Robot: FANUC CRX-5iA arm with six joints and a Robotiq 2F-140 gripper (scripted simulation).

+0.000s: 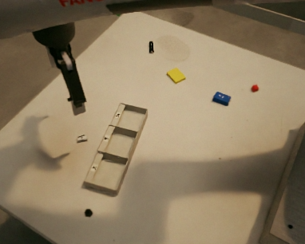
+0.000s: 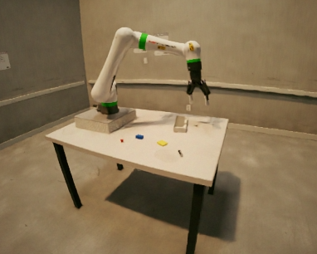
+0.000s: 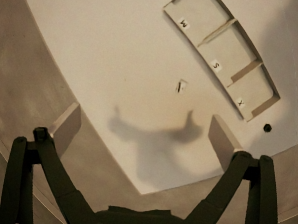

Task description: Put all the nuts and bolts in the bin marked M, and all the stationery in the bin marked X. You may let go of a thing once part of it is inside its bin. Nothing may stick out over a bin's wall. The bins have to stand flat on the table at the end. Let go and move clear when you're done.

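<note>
Now: the pale bin 13 cm behind my hand, 1 cm to the right of it and 16 cm below it. The rest, counted from my hand: yellow pad (10 cm behind, 32 cm to the right, 17 cm below); then grey item (3 cm behind, 3 cm to the left, 17 cm below); then black nut (18 cm behind, 17 cm to the left, 17 cm below).
</note>
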